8 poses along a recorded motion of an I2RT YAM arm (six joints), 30 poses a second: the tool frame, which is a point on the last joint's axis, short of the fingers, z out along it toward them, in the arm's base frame.
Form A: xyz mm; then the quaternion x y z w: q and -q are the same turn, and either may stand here.
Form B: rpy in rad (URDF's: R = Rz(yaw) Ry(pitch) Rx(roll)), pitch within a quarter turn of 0, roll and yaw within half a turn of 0; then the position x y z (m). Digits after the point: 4 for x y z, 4 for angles.
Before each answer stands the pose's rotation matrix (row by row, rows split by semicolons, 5 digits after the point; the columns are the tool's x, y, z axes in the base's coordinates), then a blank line. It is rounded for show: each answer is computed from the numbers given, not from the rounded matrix.
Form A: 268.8 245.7 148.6 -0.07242 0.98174 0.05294 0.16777
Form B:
-0.93322 -0.15996 0.32174; -0.12443 0.98391 0.12825; -0.33708 0.07965 -0.93810

3.0569 0.3438 -3.0090 0.2688 0.2457 0.1486
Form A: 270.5 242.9 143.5 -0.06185 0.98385 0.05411 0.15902
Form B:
-0.94177 -0.13891 0.30621; -0.10449 0.98649 0.12614; -0.31960 0.08680 -0.94357

3.0499 0.3253 -3.0311 0.2705 0.2429 0.1435
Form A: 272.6 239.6 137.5 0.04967 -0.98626 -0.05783 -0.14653
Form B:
-0.95212 -0.11492 0.28329; -0.08103 0.98838 0.12863; -0.29478 0.09952 -0.95037

3.0373 0.2992 -3.0567 0.2726 0.2396 0.1375
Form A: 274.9 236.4 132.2 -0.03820 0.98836 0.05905 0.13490
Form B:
-0.96069 -0.09144 0.26215; -0.05958 0.99011 0.12703; -0.27117 0.10642 -0.95663

3.0308 0.2746 -3.0797 0.2749 0.2364 0.1322
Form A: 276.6 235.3 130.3 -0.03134 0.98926 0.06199 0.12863
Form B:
-0.96494 -0.07795 0.25061; -0.04606 0.99035 0.13071; -0.25838 0.11459 -0.95922

3.0227 0.2613 -3.0939 0.2766 0.2353 0.1303
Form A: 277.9 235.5 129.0 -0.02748 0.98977 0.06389 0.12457
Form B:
-0.96745 -0.07032 0.24308; -0.03848 0.99033 0.13332; -0.25010 0.11963 -0.96080

3.0177 0.2528 -3.1018 0.2779 0.2355 0.1290
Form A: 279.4 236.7 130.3 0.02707 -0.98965 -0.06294 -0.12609
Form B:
-0.96674 -0.06945 0.24616; -0.03771 0.99061 0.13140; -0.25298 0.11775 -0.96028

3.0196 0.2558 -3.1026 0.2794 0.2367 0.1303
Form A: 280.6 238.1 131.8 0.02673 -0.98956 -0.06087 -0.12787
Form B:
-0.96587 -0.06847 0.24982; -0.03734 0.99116 0.12731; -0.25632 0.11363 -0.95989

3.0238 0.2592 -3.1030 0.2806 0.2381 0.1318
